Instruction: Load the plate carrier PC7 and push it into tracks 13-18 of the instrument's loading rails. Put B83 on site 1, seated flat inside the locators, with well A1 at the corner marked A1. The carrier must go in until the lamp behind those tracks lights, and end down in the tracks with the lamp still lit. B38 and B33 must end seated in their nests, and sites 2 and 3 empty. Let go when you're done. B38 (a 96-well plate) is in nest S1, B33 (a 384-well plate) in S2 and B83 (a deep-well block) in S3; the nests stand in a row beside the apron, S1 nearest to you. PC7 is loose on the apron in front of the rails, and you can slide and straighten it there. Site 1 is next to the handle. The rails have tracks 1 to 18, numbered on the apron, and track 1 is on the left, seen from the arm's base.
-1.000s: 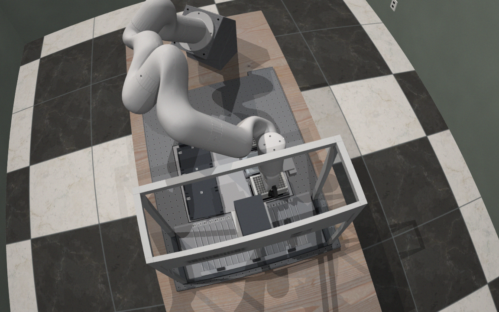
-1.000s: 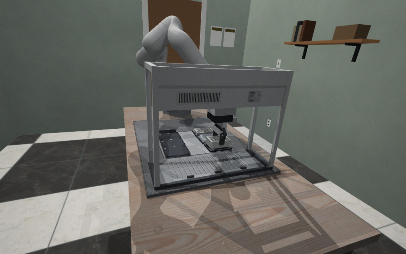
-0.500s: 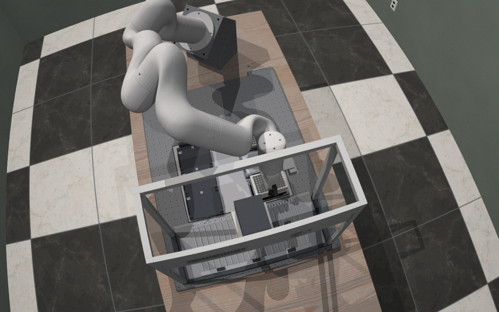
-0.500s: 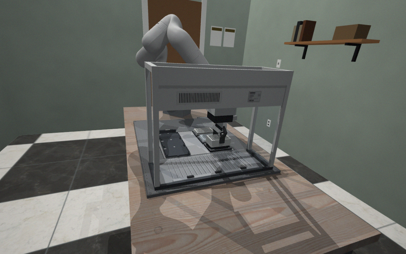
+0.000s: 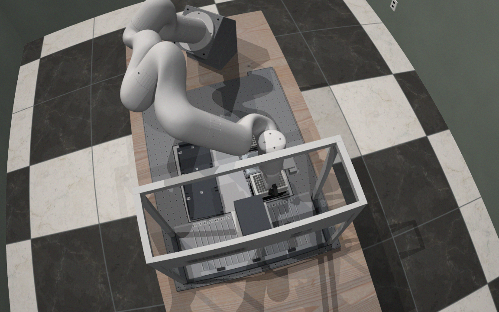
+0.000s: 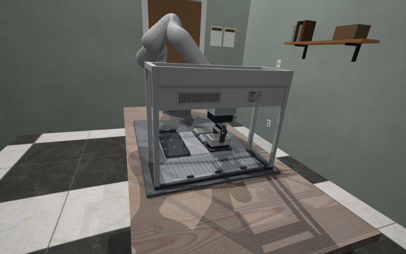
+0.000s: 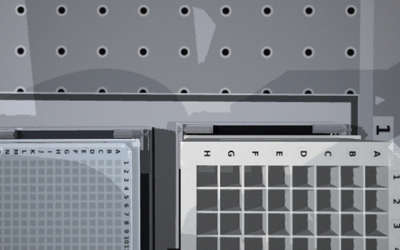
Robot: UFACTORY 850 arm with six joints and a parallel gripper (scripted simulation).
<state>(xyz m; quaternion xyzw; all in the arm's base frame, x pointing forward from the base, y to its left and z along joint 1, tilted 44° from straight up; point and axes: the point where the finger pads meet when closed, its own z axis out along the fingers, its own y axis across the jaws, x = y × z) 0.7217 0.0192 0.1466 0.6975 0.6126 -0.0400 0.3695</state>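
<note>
My hand is 60 mm above the nest S3. The rest, counted from my hand: 96-well plate B38: 210 mm behind, 60 mm to the left, 40 mm below; then plate carrier PC7: 170 mm behind, 210 mm to the right, 50 mm below; then frame bar: 60 mm ahead, 150 mm to the right, 410 mm above.
</note>
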